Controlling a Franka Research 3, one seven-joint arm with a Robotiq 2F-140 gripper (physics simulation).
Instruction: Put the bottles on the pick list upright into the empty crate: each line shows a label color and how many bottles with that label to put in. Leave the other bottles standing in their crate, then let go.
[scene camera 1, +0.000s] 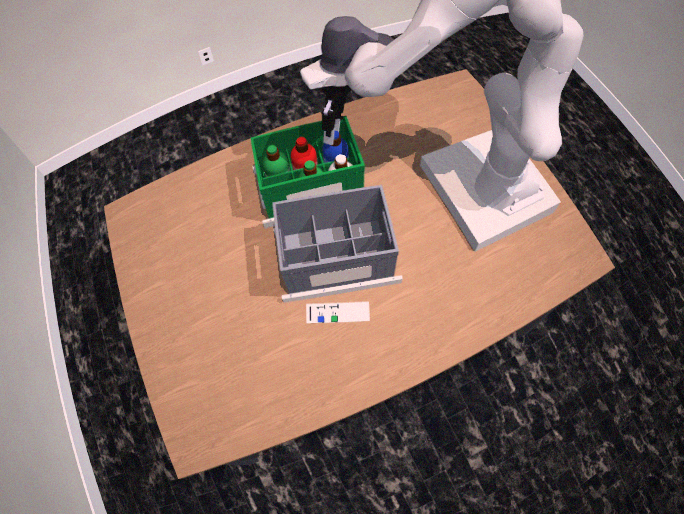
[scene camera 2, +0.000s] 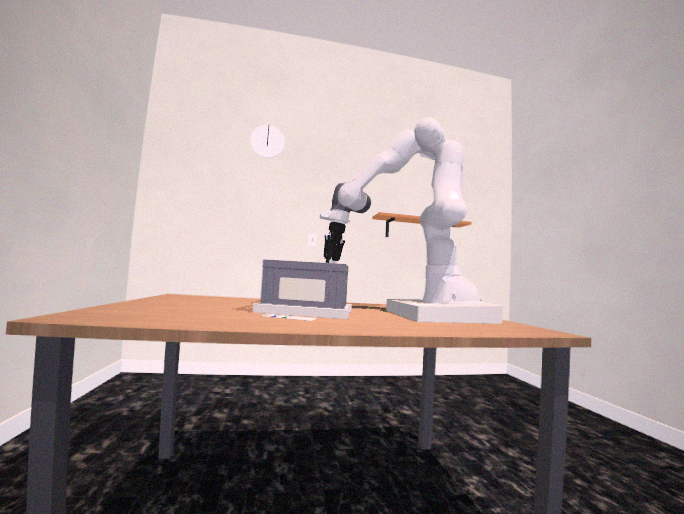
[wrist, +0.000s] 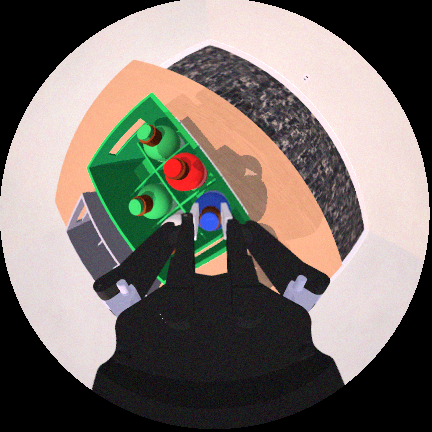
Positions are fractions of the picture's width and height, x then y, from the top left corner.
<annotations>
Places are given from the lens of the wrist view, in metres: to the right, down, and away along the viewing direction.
gripper (wrist: 0.48, 0.49): -0.01, 0.00, 0.20
blue bottle (wrist: 0.48, 0.51): -0.01, 0.01, 0.18
red bottle (wrist: 0.42, 0.40): -0.04, -0.06, 0.18
green bottle (wrist: 0.36, 0.46): -0.11, -0.02, 0.22
The marked spots on the green bottle and the red bottle are 0.08 m apart.
</annotations>
